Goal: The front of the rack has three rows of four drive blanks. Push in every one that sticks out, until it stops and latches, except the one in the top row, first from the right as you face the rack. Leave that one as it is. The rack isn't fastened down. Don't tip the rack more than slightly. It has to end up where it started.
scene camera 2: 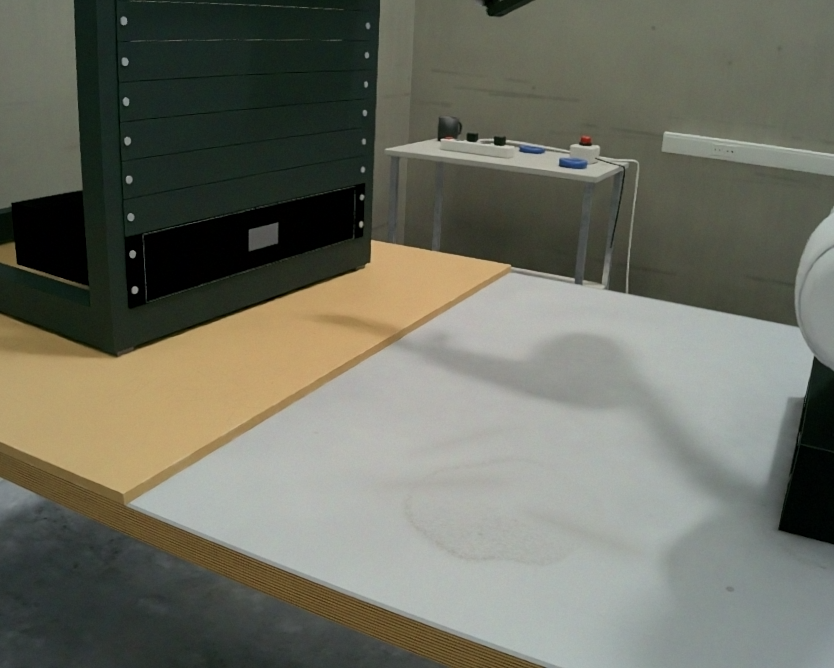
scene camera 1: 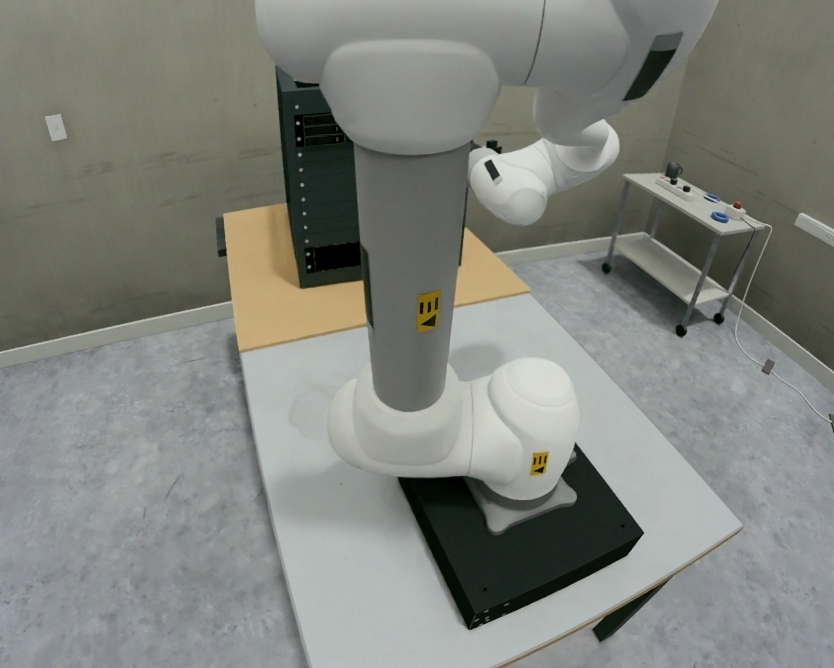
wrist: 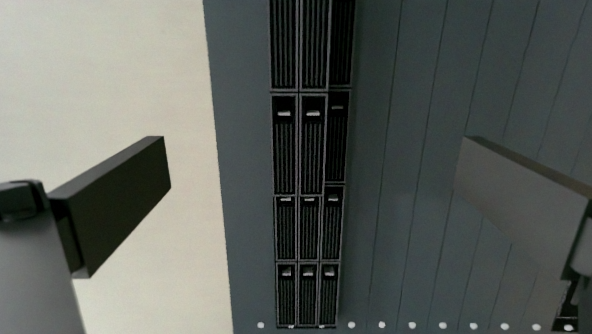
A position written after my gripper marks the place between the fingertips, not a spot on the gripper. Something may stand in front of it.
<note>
I see my gripper (wrist: pixel 312 162), a dark rack (scene camera 2: pixel 202 195), a drive blank (wrist: pixel 283 105), a drive blank (wrist: pixel 338 120), a drive blank (wrist: pixel 286 285), a drive blank (wrist: pixel 285 208) and a board (scene camera 2: pixel 119 426).
The dark rack is seen too in scene camera 1 (scene camera 1: pixel 322 180) and in the wrist view (wrist: pixel 412 248). The board is seen too in scene camera 1 (scene camera 1: pixel 270 309).
</note>
